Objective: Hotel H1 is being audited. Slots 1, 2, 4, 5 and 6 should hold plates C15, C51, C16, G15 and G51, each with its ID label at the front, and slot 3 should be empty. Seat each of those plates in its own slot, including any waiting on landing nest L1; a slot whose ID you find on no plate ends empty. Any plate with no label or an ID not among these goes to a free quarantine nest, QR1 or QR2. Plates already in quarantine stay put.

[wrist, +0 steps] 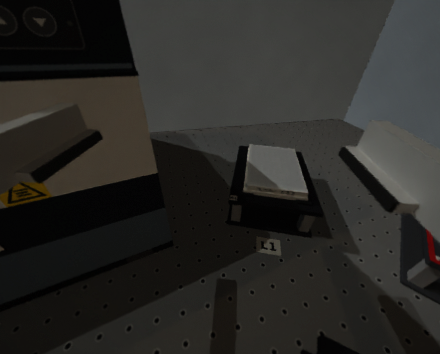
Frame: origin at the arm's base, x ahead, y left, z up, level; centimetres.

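Where they show: gripper, fingertip midpoint: (217, 129).
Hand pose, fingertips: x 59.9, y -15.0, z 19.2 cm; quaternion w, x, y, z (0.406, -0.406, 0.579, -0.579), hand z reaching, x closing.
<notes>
After its pixels a point has its place.
A white plate (276, 169) {x 70.4, y -27.2, z 7.7 cm} lies flat on the black landing nest L1 (270, 215) {x 66.7, y -25.6, z 1.8 cm}, right of the middle of the wrist view. Small dark print shows at the right of its front edge; it looks like C51 but is blurred. The tag "L1" (268, 246) {x 62.2, y -23.1, z 1.3 cm} is on the deck in front of the nest. My gripper (217, 129) {x 59.9, y -15.0, z 19.2 cm} is open, with nothing between its fingers; one pale finger with a dark pad shows at each side of the view. The plate is beyond the fingers, apart from them. Hotel H1 and the quarantine nests do not show.
A large beige and black instrument (117, 125) {x 65.0, y -8.7, z 18.0 cm} with arrow buttons and a yellow warning sticker (25, 192) {x 63.4, y -1.8, z 14.1 cm} stands at the left, behind the left finger. Part of a dark object with a red stripe (431, 247) {x 55.1, y -37.6, z 6.3 cm} shows at the right edge. The deck (200, 320) {x 56.4, y -12.9, z 1.3 cm} is perforated; a grey wall stands behind.
</notes>
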